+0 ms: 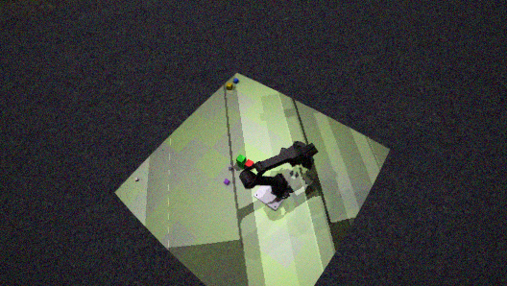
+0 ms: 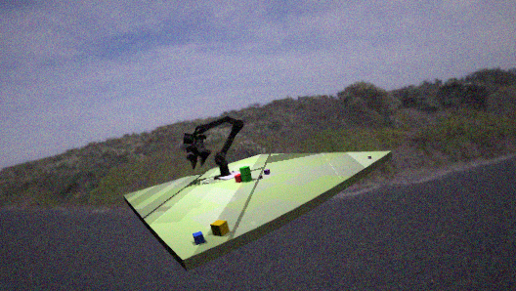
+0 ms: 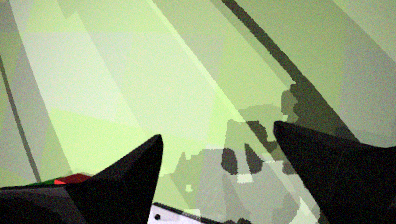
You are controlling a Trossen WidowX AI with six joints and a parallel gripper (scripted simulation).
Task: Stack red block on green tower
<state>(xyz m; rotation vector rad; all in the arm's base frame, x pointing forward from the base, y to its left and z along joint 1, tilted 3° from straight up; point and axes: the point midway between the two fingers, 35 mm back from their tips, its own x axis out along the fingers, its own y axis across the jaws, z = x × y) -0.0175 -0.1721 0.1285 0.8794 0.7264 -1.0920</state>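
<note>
My gripper tip is 23 cm short of the red block, 13 cm to the right of it and 9 cm above it. Also, from my gripper tip: yellow block 74 cm ahead, 36 cm to the right, 9 cm below; then grey block 33 cm ahead, 21 cm to the left, 10 cm below; then purple block 29 cm ahead, 29 cm to the left, 10 cm below.
</note>
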